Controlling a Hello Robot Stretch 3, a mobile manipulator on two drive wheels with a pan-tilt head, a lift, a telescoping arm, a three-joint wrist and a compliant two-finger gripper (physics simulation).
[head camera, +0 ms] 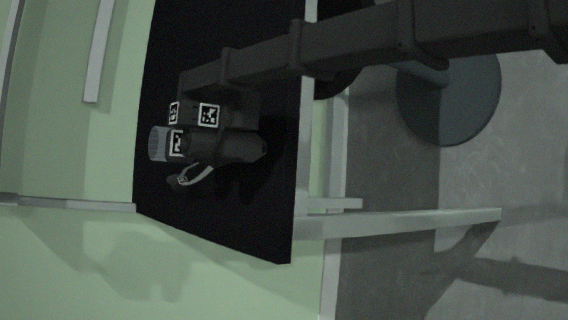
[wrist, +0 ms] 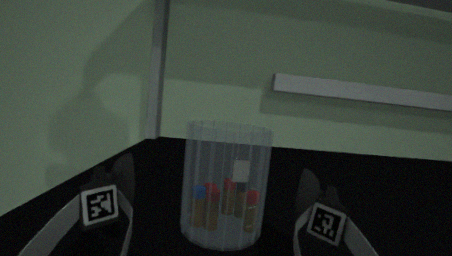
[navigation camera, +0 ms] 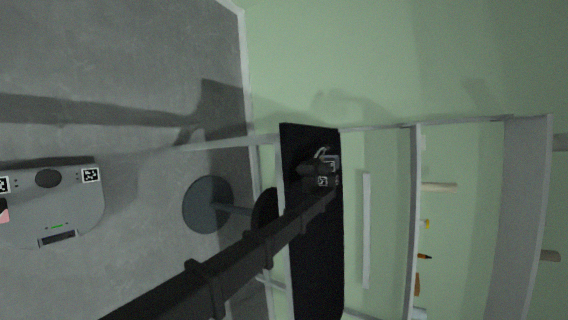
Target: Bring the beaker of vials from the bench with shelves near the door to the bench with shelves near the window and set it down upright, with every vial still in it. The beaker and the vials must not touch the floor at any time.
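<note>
The clear beaker [head camera: 159,143] [navigation camera: 334,158] [wrist: 225,137] stands upright on the black bench top [head camera: 250,225] [navigation camera: 317,260] [wrist: 400,200], near its back edge. In the wrist view several amber vials [wrist: 249,217] with red, blue and dark caps stand inside it, and a white patch shows above them. My gripper [head camera: 175,150] [wrist: 216,181] is open. In the wrist view its fingertips are on either side of the beaker's lower half, with a gap on each side. In the head view my wrist hides the beaker's near part and one finger.
A pale rail [head camera: 97,50] [navigation camera: 366,230] [wrist: 360,92] runs behind the bench. A grey upright [wrist: 156,85] stands at the back left in the wrist view. Shelves [navigation camera: 520,200] hold a beige roll [navigation camera: 440,187] and small items. A round-based stool [head camera: 470,100] [navigation camera: 207,204] stands by the bench.
</note>
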